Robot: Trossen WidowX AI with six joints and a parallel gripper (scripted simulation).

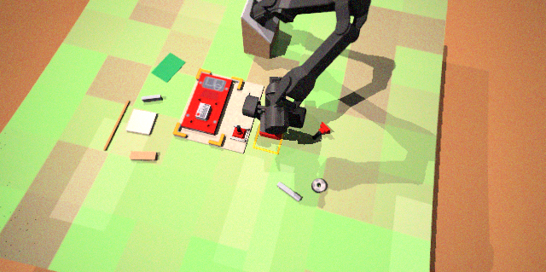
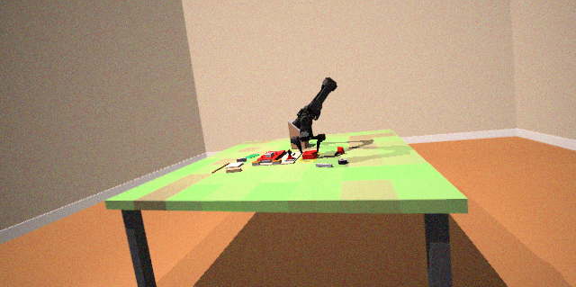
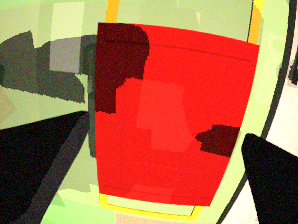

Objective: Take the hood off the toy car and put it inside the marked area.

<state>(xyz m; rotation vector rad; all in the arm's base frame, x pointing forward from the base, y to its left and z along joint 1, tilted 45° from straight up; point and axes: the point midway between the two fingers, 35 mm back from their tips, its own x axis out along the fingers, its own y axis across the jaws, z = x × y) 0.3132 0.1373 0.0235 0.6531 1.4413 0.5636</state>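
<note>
Right now the hood is right at my gripper tip. Round my gripper tip: white tile 410 mm to the right, 80 mm ahead, 10 mm below; then wooden block 370 mm to the right, 190 mm ahead, 10 mm below; then green card 400 mm to the right, 130 mm behind, 20 mm below.
</note>
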